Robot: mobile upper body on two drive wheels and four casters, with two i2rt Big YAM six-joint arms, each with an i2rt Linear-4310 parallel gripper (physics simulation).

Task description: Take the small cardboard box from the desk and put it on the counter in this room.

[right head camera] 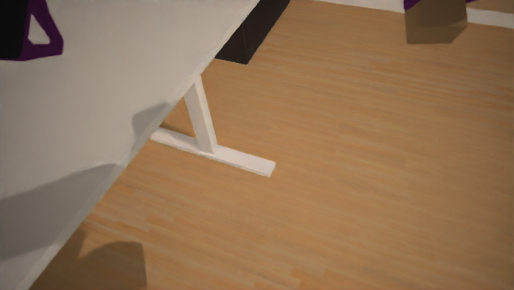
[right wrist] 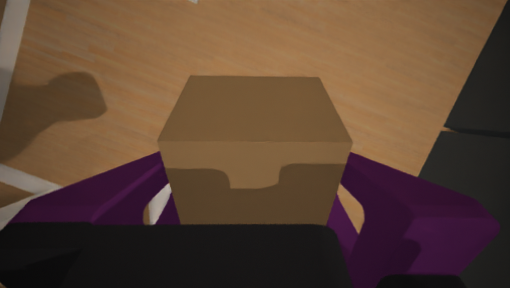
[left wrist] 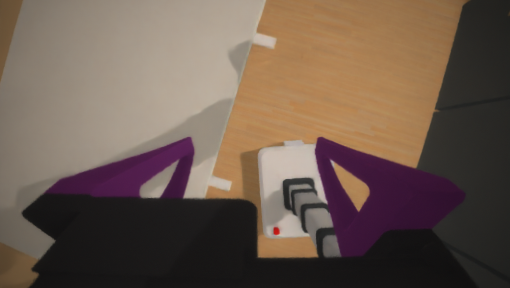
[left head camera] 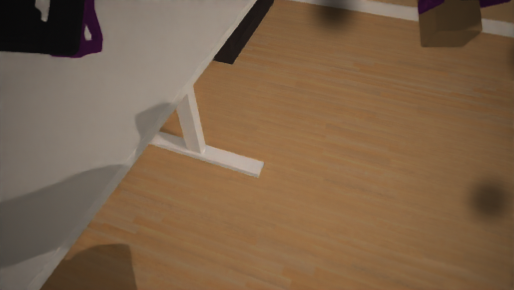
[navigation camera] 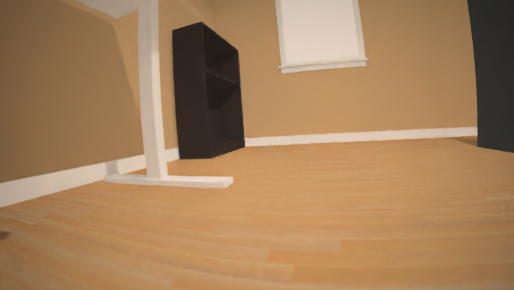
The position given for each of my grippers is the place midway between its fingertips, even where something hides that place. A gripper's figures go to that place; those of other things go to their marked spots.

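My left gripper [left wrist: 254, 144] is 0.13 m from the lens. There's a white desk [left wrist: 90, 90] at 0.72 m from the lens, and a tall dark grey cabinet [left wrist: 460, 144] that's 1.77 m from the lens. As for the desk and the cabinet, their marked spots are 1.99 m apart.
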